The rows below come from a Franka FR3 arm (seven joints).
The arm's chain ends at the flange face. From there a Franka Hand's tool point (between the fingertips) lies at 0.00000 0.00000 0.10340 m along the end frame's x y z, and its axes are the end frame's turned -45 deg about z.
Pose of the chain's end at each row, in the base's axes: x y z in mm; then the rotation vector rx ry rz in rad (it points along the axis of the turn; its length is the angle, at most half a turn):
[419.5 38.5 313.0 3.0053 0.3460 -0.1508]
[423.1 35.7 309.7 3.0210 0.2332 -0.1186]
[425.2 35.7 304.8 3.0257 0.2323 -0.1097]
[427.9 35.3 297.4 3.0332 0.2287 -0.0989]
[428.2 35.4 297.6 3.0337 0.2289 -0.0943]
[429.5 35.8 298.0 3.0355 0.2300 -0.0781]
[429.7 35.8 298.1 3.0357 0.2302 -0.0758]
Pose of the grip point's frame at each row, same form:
[410.6 25.8 210.8 2.6821 1.4908 -0.2076]
[415.9 23.8 207.2 2.7335 1.3876 -0.1751]
[418.6 24.3 202.2 2.7361 1.3875 -0.1642]
[422.0 24.7 194.7 2.7418 1.3857 -0.1501]
[422.6 24.9 194.9 2.7412 1.3856 -0.1455]
[425.0 25.5 195.2 2.7389 1.3855 -0.1294]
[425.3 25.5 195.3 2.7386 1.3855 -0.1272]

